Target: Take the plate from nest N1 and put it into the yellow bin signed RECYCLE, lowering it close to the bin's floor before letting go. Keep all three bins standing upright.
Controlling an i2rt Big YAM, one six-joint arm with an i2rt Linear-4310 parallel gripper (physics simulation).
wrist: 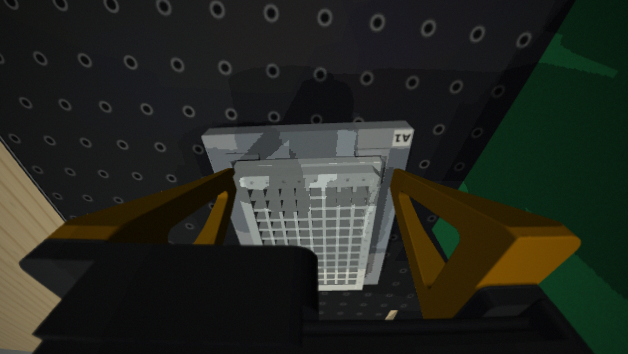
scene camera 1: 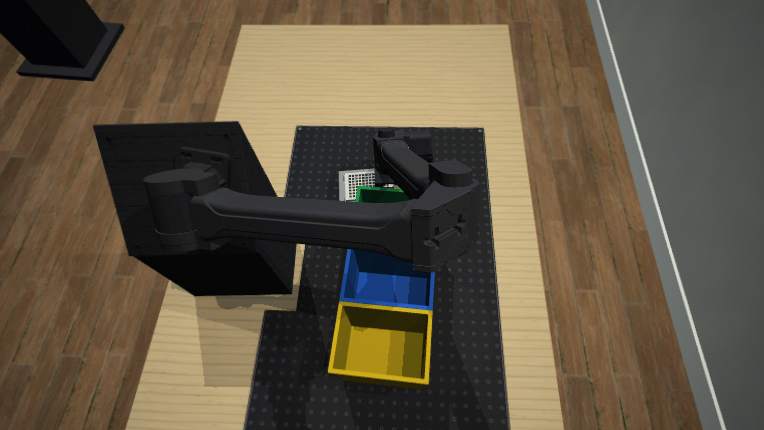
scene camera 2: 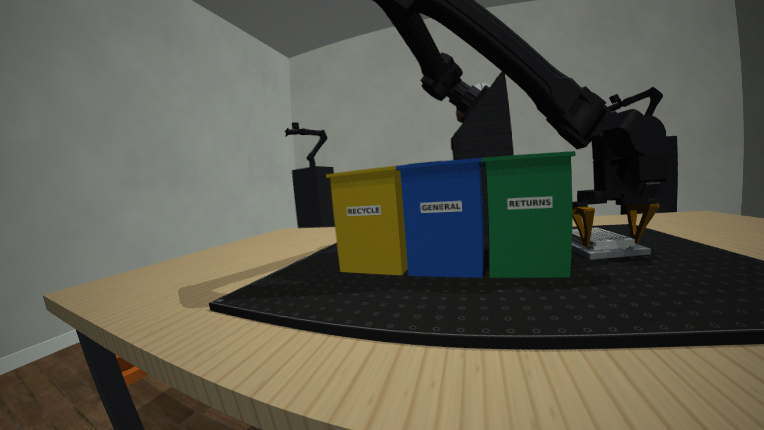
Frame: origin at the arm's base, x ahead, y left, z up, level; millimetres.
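Seen in the pictures: gripper, fingertip midpoint: (wrist: 313, 177) (scene camera 1: 389, 185) (scene camera 2: 610, 244); arm's base, origin of the base link: (scene camera 1: 205, 183) (scene camera 2: 478, 106).
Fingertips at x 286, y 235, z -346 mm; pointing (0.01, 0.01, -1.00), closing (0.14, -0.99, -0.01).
Note:
Pixels of each thing's top centre, then the offset from my fingertips to it.
- white gridded plate, middle of its top: (wrist: 312, 246) (scene camera 2: 595, 234) (scene camera 1: 368, 184) dx -54, dy -7, dz +8 mm
- grey nest, middle of its top: (wrist: 312, 233) (scene camera 2: 595, 239) dx -54, dy -7, dz -3 mm
- yellow bin, middle of its top: (scene camera 1: 381, 340) (scene camera 2: 379, 171) dx +38, dy -429, dz +162 mm
- blue GENERAL bin, middle of its top: (scene camera 2: 445, 164) (scene camera 1: 389, 273) dx +36, dy -298, dz +162 mm
- green RETURNS bin, middle of its top: (scene camera 2: 519, 158) (scene camera 1: 395, 215) dx +35, dy -168, dz +162 mm
The white gridded plate (scene camera 1: 359, 184) (scene camera 2: 604, 235) (wrist: 340, 215) sits on the grey nest (scene camera 2: 614, 253) (wrist: 300, 141), whose corner reads A1 in the wrist view. My gripper (scene camera 2: 612, 243) (wrist: 313, 177) is open, pointing down, with one orange fingertip on each side of the plate's near-level edges and a gap at the right finger. In scene camera 1 the arm hides the fingers. The yellow bin (scene camera 1: 378, 377) (scene camera 2: 368, 240) signed RECYCLE stands upright at the far end of the bin row from the nest. Its inside looks empty.
The blue GENERAL bin (scene camera 1: 349, 277) (scene camera 2: 443, 240) stands upright between the yellow bin and the green RETURNS bin (scene camera 1: 374, 188) (scene camera 2: 529, 240) (wrist: 575, 175). The green bin is upright close beside the nest and my right finger in the wrist view. My arm crosses above the bins.

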